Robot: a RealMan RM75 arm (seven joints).
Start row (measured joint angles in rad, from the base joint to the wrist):
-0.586 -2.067 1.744 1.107 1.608 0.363 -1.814
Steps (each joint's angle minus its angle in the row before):
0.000 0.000 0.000 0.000 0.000 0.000 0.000
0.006 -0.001 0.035 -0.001 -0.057 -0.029 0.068
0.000 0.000 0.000 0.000 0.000 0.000 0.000
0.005 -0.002 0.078 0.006 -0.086 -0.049 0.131
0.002 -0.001 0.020 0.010 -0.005 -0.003 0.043
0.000 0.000 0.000 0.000 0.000 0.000 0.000
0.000 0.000 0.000 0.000 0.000 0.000 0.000
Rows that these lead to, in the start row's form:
-0.586 -2.067 1.744 1.107 1.608 0.363 -1.814
-0.580 -2.068 1.779 1.106 1.551 0.334 -1.746
-0.580 -2.068 1.779 1.106 1.551 0.334 -1.746
-0.575 -2.070 1.857 1.112 1.465 0.285 -1.615
-0.573 -2.071 1.877 1.122 1.460 0.282 -1.572
-0.573 -2.071 1.877 1.122 1.460 0.282 -1.572
-0.573 -2.071 1.877 1.122 1.460 0.282 -1.572

